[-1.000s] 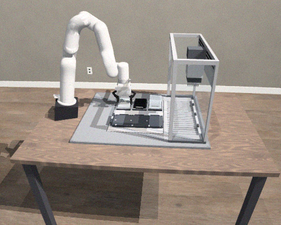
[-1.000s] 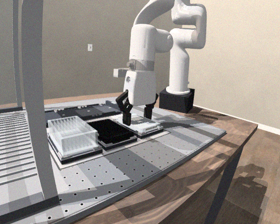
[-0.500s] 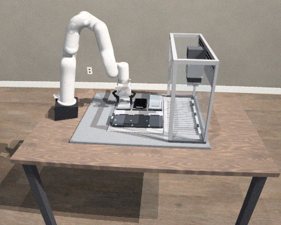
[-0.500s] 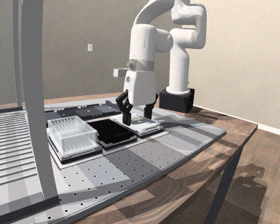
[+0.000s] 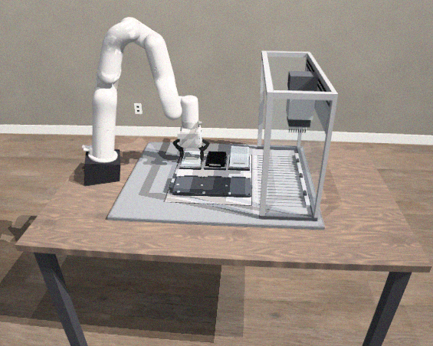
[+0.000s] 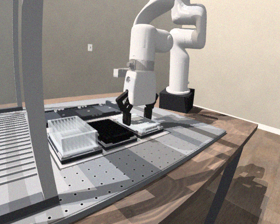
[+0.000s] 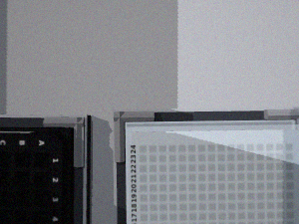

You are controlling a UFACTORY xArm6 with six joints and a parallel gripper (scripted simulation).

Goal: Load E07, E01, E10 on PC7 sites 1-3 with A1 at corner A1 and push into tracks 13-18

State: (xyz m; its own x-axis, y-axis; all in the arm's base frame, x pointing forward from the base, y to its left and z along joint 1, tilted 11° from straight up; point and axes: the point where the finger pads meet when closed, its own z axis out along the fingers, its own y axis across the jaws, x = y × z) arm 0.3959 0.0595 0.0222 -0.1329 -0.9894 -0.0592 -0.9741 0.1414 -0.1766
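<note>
The nest S1 lies 2 cm below my hand. Also, from my hand: black 96-well plate E01: 11 cm ahead, 1 cm to the right, 1 cm below; then corner mark: 7 cm to the right, 6 cm ahead, 2 cm below; then 384-well plate E10: 1 cm below.
</note>
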